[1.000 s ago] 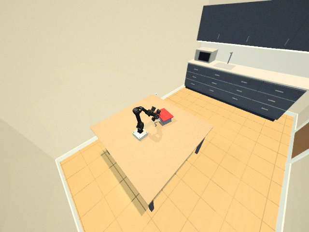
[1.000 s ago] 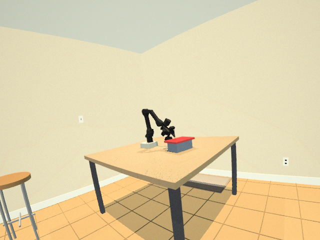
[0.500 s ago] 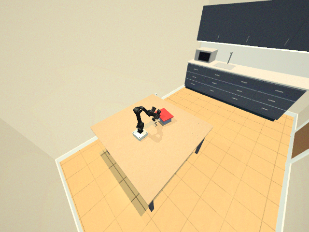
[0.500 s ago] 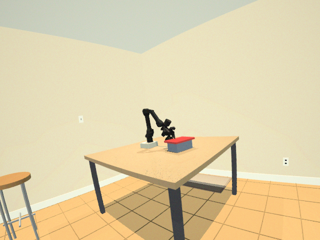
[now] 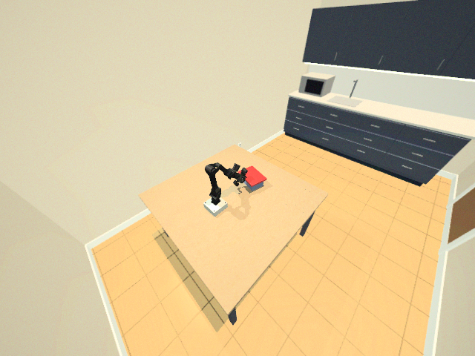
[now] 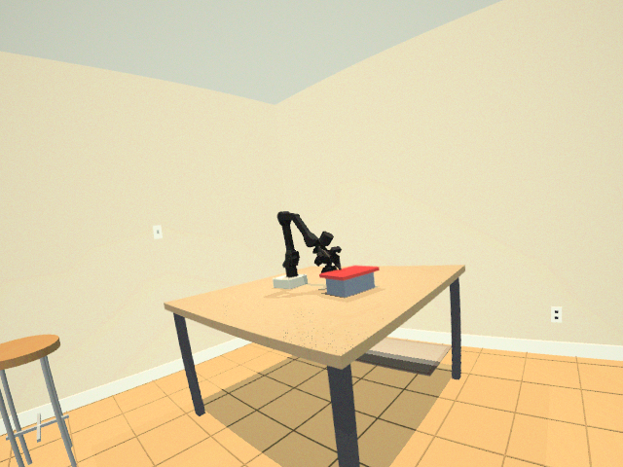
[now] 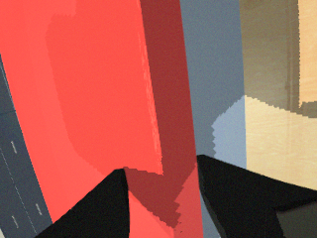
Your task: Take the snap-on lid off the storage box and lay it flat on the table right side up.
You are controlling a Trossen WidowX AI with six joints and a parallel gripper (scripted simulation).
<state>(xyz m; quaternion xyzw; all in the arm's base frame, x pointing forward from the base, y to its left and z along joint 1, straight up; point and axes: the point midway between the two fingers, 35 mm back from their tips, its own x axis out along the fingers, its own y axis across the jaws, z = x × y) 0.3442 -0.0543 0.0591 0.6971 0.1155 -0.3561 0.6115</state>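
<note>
My gripper tip is now 7 cm short of the lid, 3 cm to the left of it and 1 cm below it. From my gripper tip the other things lie so: storage box (7 cm ahead, 4 cm below, 3 cm to the right).
</note>
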